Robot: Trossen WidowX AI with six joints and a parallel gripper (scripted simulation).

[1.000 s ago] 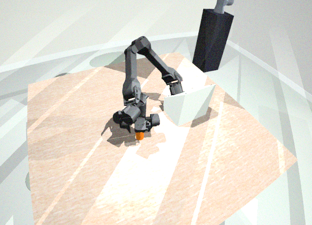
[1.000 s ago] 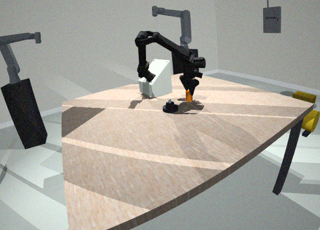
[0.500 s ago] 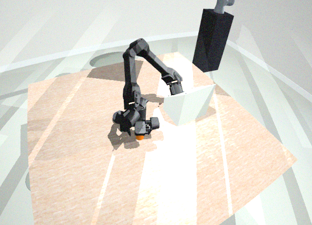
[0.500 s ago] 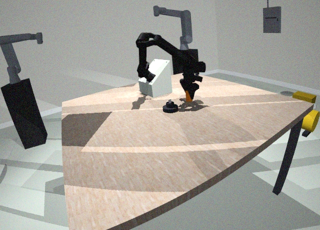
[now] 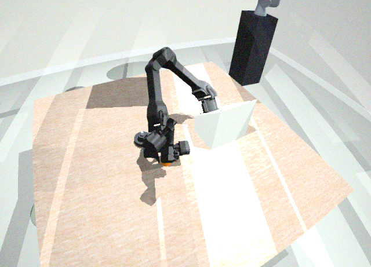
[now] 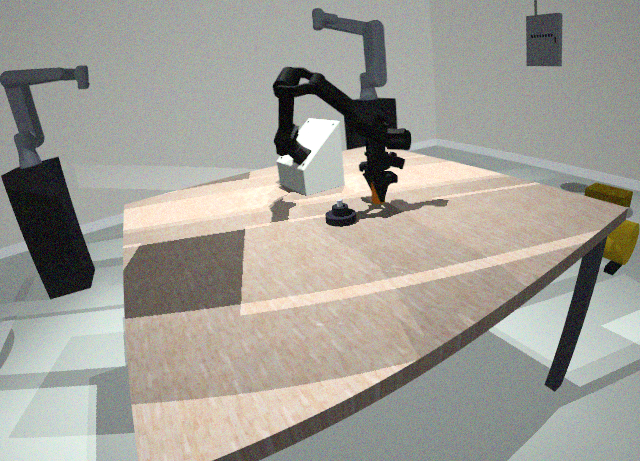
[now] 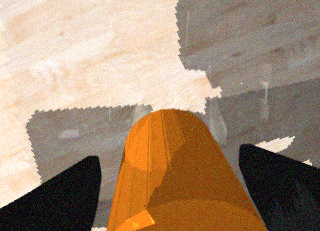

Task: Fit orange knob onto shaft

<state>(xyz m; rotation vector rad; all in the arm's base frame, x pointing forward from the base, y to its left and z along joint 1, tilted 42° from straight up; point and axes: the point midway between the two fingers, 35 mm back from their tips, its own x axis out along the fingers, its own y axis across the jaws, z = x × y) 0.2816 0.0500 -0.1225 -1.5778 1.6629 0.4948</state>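
The round pedestal lies 50 mm ahead of my gripper tip, 160 mm to the right of it and 20 mm above it. Round my gripper tip: orange knob (30 mm above).
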